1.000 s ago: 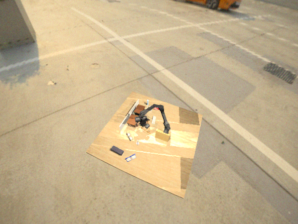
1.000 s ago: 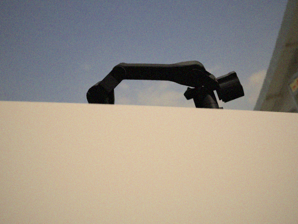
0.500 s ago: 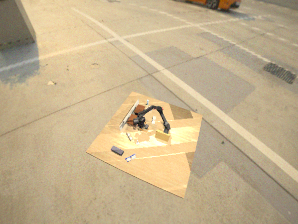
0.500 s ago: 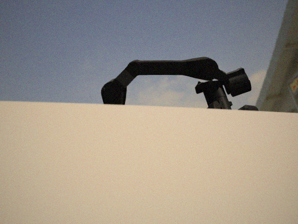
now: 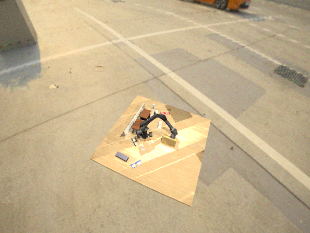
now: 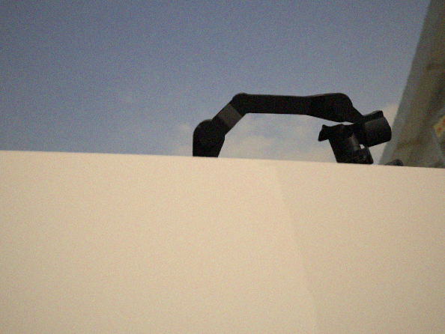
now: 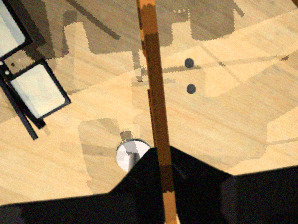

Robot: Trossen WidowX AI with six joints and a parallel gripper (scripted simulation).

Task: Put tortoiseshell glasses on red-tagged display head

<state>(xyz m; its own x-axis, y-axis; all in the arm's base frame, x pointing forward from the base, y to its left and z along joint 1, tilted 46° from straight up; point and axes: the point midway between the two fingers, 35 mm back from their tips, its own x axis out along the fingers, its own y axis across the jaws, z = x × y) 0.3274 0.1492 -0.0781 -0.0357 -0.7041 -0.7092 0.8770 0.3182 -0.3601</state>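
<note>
Right now my gripper tip is 11 cm above the grey cylinder, 7 cm to the right of it and 1 cm past it. Also, from my gripper tip: dark case 27 cm to the left, 19 cm ahead, 12 cm below; white upright panel 32 cm to the right, 27 cm ahead, 8 cm below.
</note>
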